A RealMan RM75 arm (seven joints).
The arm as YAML. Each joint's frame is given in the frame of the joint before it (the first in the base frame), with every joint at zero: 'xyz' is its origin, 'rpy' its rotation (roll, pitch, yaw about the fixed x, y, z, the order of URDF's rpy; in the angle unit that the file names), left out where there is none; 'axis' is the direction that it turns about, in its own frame. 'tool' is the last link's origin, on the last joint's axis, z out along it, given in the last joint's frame.
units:
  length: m
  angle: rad
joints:
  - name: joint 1
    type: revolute
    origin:
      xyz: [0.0, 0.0, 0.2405]
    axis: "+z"
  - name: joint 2
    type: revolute
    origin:
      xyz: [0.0, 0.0, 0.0]
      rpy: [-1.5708, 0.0, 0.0]
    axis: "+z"
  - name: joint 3
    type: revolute
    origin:
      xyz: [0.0, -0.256, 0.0]
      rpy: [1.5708, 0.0, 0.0]
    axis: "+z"
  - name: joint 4
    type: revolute
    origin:
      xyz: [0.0, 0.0, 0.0]
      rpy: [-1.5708, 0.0, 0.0]
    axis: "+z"
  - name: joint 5
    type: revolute
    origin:
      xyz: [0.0, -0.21, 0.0]
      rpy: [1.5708, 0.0, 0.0]
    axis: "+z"
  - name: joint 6
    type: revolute
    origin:
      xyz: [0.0, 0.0, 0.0]
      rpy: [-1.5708, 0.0, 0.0]
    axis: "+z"
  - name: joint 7
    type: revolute
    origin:
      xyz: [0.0, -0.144, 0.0]
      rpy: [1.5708, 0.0, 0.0]
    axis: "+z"
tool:
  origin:
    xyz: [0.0, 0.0, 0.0]
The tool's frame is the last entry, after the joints.
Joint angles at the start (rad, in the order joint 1, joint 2, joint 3, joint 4, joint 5, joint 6, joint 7):
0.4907, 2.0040, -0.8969, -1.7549, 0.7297, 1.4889, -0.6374
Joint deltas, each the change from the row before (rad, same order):
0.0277, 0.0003, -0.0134, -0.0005, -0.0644, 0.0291, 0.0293
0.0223, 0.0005, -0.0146, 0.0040, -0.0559, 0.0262, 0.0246
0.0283, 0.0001, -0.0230, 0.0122, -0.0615, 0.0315, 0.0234
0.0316, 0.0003, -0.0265, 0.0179, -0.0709, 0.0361, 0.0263
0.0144, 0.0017, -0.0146, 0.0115, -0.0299, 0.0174, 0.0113
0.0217, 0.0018, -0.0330, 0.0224, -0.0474, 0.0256, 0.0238
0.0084, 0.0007, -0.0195, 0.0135, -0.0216, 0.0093, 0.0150
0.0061, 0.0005, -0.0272, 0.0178, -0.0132, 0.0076, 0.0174
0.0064, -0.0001, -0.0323, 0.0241, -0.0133, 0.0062, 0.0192
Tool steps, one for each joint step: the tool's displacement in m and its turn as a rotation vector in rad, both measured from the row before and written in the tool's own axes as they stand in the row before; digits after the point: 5 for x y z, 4 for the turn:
-0.00204, 0.00169, 0.00339, 0.0181, 0.0471, -0.0032
-0.00058, 0.00165, 0.00338, 0.0150, 0.0457, -0.0010
-0.00103, 0.00344, 0.00518, 0.0111, 0.0568, -0.0082
-0.00069, 0.00349, 0.00561, 0.0161, 0.0676, -0.0072
-0.00012, 0.00282, 0.00329, 0.0027, 0.0333, -0.0043
-0.00006, 0.00565, 0.00622, 0.0047, 0.0580, -0.0080
0.00034, 0.00293, 0.00365, 0.0026, 0.0293, -0.0016
0.00066, 0.00491, 0.00506, -0.0056, 0.0315, -0.0043
0.00103, 0.00545, 0.00640, -0.0063, 0.0372, -0.0057

